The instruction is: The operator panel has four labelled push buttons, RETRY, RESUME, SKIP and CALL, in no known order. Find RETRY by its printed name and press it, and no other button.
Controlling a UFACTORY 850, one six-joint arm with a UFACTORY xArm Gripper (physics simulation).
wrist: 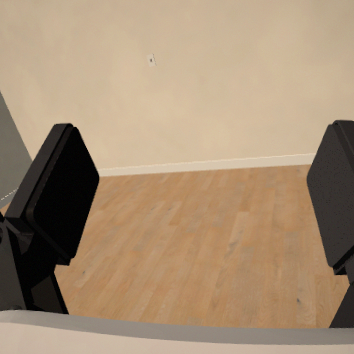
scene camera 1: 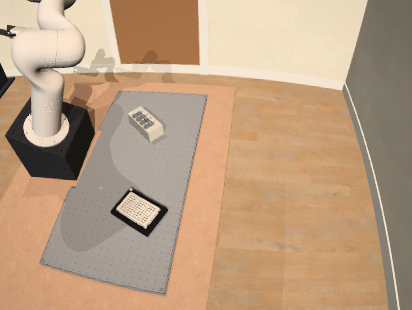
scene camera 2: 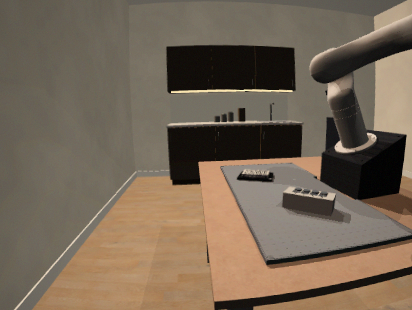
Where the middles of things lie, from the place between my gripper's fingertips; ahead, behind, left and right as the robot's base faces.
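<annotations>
The operator panel (scene camera 2: 311, 202) is here, and my hand is 39 cm to the left of it, 84 cm short of it and 38 cm above it. There's also the white well plate (scene camera 1: 140, 211), and that one, counting from my hand, is a long way to the right, a long way ahead and a long way below.
</annotations>
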